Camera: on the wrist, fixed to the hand. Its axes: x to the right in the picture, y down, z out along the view.
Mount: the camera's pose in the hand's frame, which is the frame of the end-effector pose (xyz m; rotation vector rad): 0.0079 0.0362 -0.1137 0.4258 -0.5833 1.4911
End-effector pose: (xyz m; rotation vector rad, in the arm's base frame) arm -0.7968 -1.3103 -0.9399 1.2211 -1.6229 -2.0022
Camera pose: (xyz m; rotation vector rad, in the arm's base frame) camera -0.7261 -1.4024 -0.9113 -0.6268 -2.1705 -0.9857
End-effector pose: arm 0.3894 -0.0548 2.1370 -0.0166 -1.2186 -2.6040
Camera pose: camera 0.4021 -0.1647 2.0916 -1.1471 -1.1342 -1.0244
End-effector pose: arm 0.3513 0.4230 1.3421 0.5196 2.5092 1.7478
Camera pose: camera 0.3277 0.3336 1.4180 -2.2567 -1.5165 -0.5574
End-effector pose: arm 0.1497 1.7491 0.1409 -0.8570 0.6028 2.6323
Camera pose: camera 0.1839 1.6647 0.0634 -0.5191 -1.2035 -1.9288
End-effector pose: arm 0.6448 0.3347 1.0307 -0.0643 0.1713 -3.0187
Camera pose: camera 0.6355 0.3106 0.9139 -0.4958 -0.3352 -1.4151
